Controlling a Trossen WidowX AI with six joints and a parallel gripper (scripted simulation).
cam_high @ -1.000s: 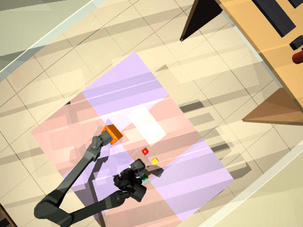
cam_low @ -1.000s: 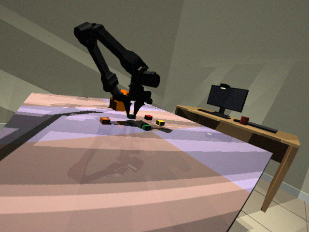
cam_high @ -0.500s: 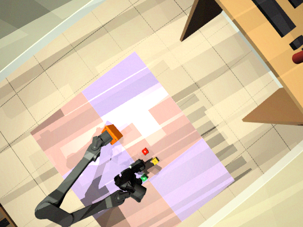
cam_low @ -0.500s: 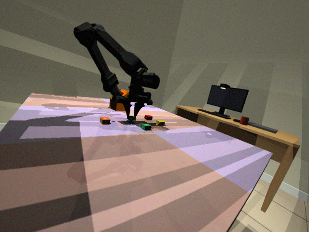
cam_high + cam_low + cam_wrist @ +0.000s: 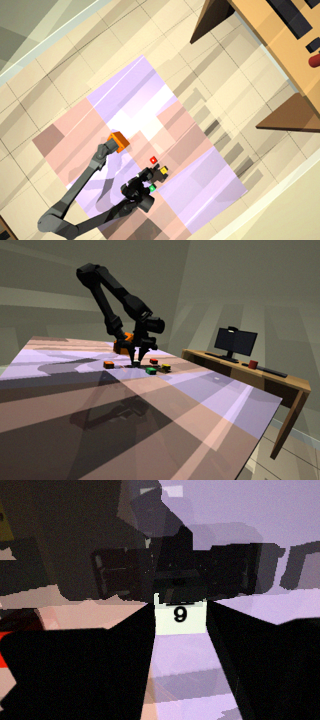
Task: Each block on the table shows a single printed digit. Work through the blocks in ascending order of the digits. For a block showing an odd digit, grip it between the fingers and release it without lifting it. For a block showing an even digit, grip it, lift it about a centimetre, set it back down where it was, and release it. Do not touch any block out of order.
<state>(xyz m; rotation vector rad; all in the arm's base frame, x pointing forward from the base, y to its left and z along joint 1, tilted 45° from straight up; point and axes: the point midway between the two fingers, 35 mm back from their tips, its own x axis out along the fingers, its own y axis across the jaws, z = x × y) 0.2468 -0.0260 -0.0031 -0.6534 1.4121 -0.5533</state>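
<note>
Now: gripper tip right at the white block. Round my gripper tip: green block 110 mm ahead, 20 mm to the left; red block 120 mm to the left, 30 mm behind; orange block 130 mm to the right, 20 mm ahead.
</note>
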